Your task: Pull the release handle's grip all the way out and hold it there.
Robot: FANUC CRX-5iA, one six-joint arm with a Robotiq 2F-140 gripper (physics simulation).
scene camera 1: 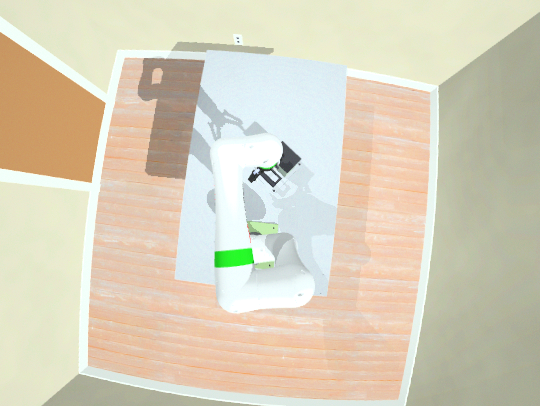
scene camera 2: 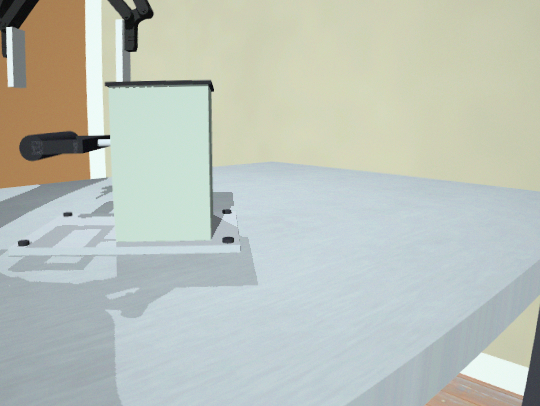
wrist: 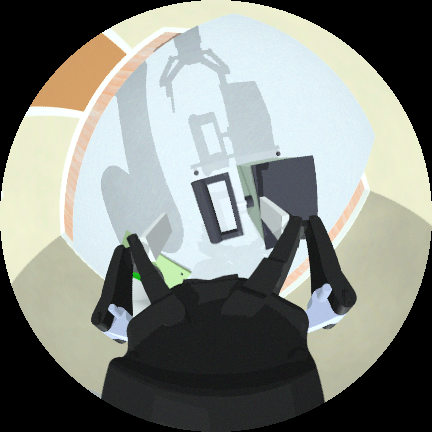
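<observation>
The release handle's grip is a black rectangular frame [scene camera 1: 265,179] [scene camera 2: 50,145] [wrist: 203,210] with a thick outer bar. It stands out sideways from a pale green box [scene camera 2: 162,165] [wrist: 247,182] with a dark lid [scene camera 1: 291,158] [wrist: 290,182]. A short light rod [scene camera 2: 104,143] shows between grip and box. My gripper [scene camera 2: 69,56] [wrist: 213,214] is open and empty, pointing down. Its fingertips are above the grip's level, one on the outer side and one near the box's handle side. The box hides the lower end of that finger in the second scene view. The arm covers most of the gripper from above.
The box stands on a light base plate [scene camera 2: 175,249] with dark bolts, on a grey table [scene camera 1: 300,95] [scene camera 2: 380,240]. The white arm [scene camera 1: 230,200] reaches over the table from its green mounting plate [scene camera 1: 267,228] [wrist: 172,270]. Walls surround the wooden floor [scene camera 1: 150,320].
</observation>
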